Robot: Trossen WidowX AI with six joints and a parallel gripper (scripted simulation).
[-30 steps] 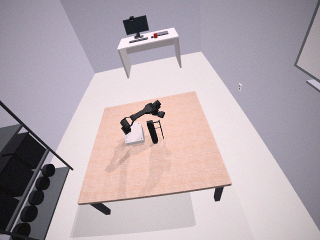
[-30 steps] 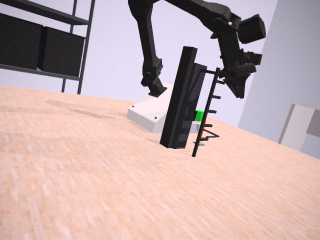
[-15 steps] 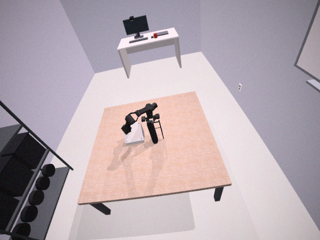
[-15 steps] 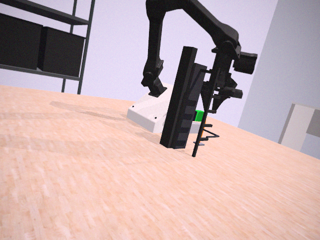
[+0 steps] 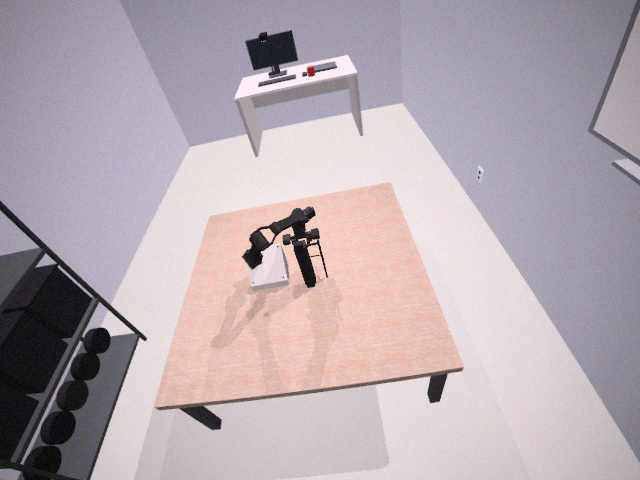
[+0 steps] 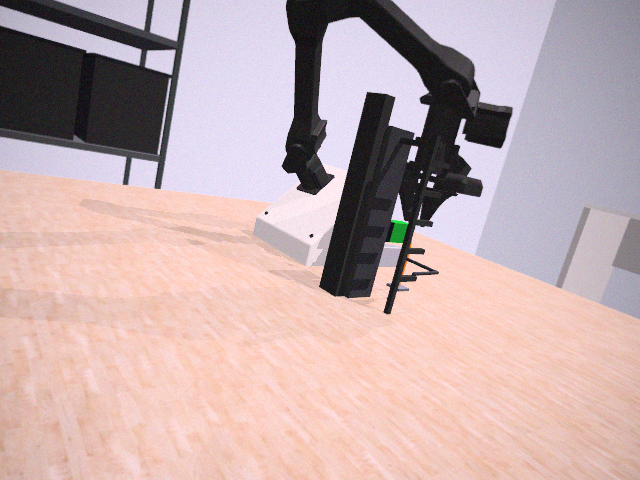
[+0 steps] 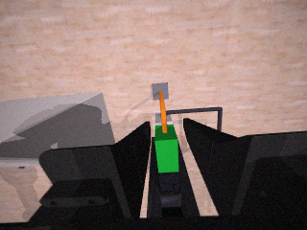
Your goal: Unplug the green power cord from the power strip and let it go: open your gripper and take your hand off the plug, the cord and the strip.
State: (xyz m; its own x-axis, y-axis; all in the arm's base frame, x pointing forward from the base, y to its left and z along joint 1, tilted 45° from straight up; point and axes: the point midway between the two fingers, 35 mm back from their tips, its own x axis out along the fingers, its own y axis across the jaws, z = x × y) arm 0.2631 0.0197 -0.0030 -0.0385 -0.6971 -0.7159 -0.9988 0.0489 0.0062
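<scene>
My gripper tip is now 60 mm to the left of the green plug and 10 mm above it.
</scene>
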